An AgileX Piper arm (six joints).
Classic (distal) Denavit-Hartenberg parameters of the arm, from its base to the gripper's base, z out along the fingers. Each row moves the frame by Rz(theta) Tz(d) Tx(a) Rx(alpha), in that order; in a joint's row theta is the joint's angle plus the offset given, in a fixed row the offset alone. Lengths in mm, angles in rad.
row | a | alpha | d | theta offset
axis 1 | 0 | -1.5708 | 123 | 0
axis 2 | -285 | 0 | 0 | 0.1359
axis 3 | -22 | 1.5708 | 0 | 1.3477
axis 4 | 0 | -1.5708 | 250.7 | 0
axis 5 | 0 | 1.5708 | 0 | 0
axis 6 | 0 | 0 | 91 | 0
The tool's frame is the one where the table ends.
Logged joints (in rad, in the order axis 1, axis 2, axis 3, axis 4, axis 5, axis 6), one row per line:
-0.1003 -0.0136 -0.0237 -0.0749 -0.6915 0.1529
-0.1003 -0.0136 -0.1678 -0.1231 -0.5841 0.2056
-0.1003 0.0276 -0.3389 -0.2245 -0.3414 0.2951
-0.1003 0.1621 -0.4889 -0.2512 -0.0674 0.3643
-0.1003 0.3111 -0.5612 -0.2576 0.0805 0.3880
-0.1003 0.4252 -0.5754 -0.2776 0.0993 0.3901
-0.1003 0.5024 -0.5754 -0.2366 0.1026 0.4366
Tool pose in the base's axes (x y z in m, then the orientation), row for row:
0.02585 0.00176 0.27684 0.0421 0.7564 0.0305
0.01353 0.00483 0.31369 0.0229 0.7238 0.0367
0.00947 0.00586 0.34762 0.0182 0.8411 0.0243
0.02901 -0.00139 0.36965 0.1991 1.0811 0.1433
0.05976 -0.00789 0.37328 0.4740 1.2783 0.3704
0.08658 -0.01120 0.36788 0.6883 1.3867 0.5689
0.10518 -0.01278 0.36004 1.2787 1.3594 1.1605
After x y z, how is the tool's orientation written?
As angles about the fixed x, y, z axes (roll, pitch, yaw), in radians.
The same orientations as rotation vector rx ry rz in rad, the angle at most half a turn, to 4 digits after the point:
0.0285 0.7568 0.0131
0.0086 0.7241 0.0268
0.0069 0.8412 0.0152
0.1017 1.0869 0.0212
0.1687 1.3005 0.0129
0.1750 1.4182 -0.0083
0.2459 1.4905 0.0628

